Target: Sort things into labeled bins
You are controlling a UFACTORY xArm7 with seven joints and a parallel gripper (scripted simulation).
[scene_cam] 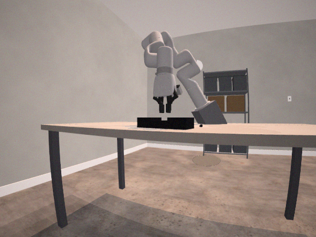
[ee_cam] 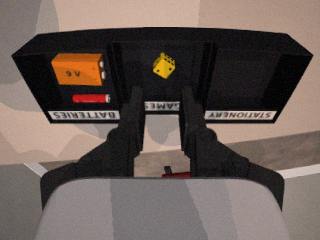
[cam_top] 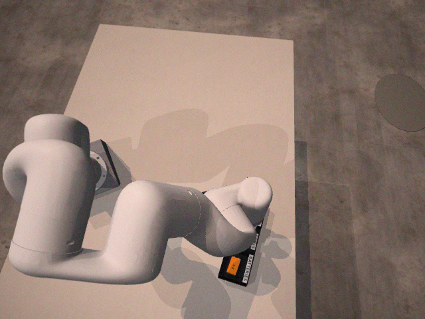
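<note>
The white domino lies 13 cm behind my hand, 8 cm to the left of it and 8 cm below it. The rest, counted from my hand: orange battery 7 cm to the right, 7 cm below, 1 cm behind; yellow die 7 cm below; red stick 9 cm to the right, 8 cm below, 2 cm ahead.
</note>
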